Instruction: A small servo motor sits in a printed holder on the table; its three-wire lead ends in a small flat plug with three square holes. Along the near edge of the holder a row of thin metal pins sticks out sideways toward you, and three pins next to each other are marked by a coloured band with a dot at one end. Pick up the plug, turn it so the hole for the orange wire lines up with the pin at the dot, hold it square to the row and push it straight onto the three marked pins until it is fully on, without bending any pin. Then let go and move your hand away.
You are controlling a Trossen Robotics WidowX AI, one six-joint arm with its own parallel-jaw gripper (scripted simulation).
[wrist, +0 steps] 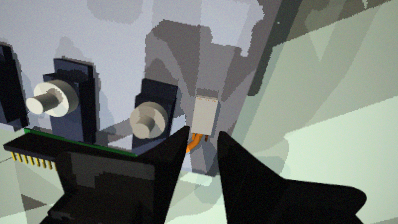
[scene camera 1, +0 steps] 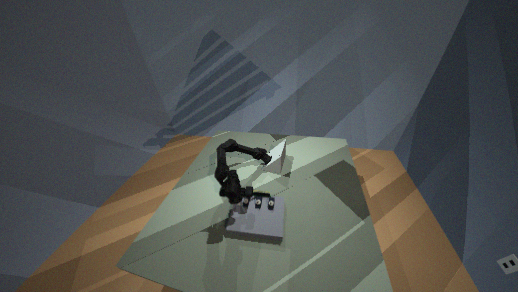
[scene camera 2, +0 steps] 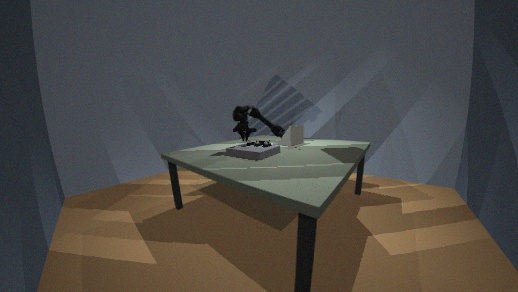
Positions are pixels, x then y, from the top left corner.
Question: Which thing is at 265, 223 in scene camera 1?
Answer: A grey printed holder.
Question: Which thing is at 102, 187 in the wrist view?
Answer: The gripper.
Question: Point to a grey printed holder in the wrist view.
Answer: At 209, 55
